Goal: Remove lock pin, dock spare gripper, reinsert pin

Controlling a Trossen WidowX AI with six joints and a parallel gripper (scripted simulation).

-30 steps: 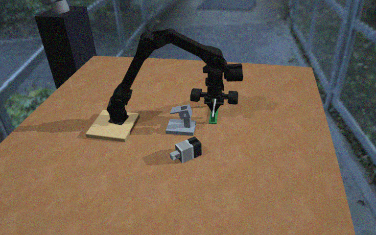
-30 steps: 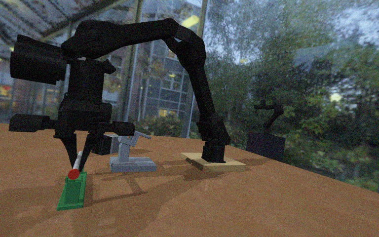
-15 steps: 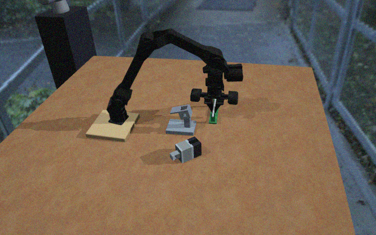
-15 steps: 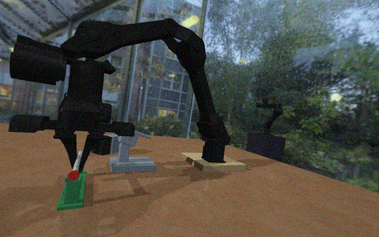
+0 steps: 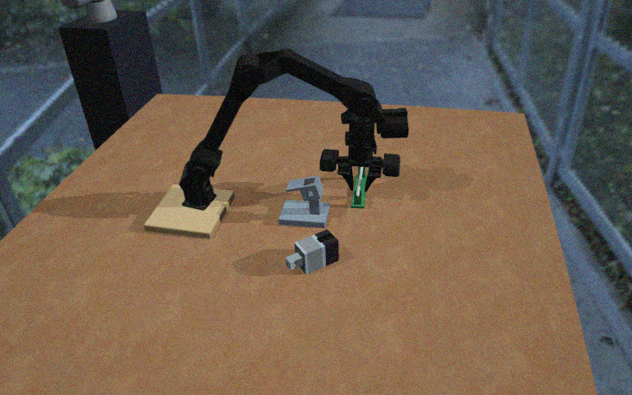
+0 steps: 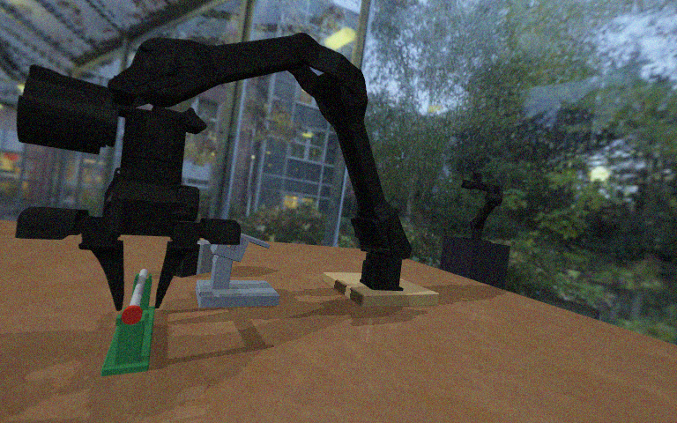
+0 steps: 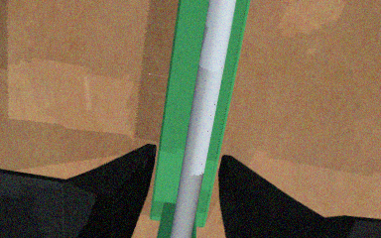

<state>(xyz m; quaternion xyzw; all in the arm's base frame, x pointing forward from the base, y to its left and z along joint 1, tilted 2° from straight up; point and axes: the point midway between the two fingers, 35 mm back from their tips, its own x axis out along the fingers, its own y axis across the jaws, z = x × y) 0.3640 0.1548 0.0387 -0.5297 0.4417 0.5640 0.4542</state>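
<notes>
Now: the green cradle 20 mm to the left of my gripper tip. The rest, counted from my gripper tip: socket 90 mm behind, 110 mm to the right, 30 mm above; spare gripper 30 mm behind, 270 mm to the right, 10 mm above.
</notes>
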